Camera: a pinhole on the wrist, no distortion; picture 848 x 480 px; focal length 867.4 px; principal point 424.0 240.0 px. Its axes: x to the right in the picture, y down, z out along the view. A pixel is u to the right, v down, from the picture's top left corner.
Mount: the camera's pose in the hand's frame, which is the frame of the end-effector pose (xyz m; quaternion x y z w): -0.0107 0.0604 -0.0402 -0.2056 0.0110 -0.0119 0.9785
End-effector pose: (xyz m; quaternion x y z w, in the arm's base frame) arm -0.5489 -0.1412 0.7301 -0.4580 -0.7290 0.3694 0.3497
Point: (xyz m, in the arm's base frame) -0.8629 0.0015 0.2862
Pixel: 673.3 275.3
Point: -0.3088 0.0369 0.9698
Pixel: behind the camera
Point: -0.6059 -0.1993 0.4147
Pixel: 170.9 389.8
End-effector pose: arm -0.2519 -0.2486 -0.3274 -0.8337 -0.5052 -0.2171 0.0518
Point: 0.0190 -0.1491 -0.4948
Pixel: 750.2 171.0
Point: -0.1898 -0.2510 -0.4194
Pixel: outside the picture
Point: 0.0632 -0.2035 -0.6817
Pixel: 448.2 137.1
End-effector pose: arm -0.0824 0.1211 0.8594 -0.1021 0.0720 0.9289 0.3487
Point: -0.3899 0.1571 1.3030
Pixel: 650.7 119.7
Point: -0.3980 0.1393 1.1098
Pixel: outside the picture
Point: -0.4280 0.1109 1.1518
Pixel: 787.9 307.3
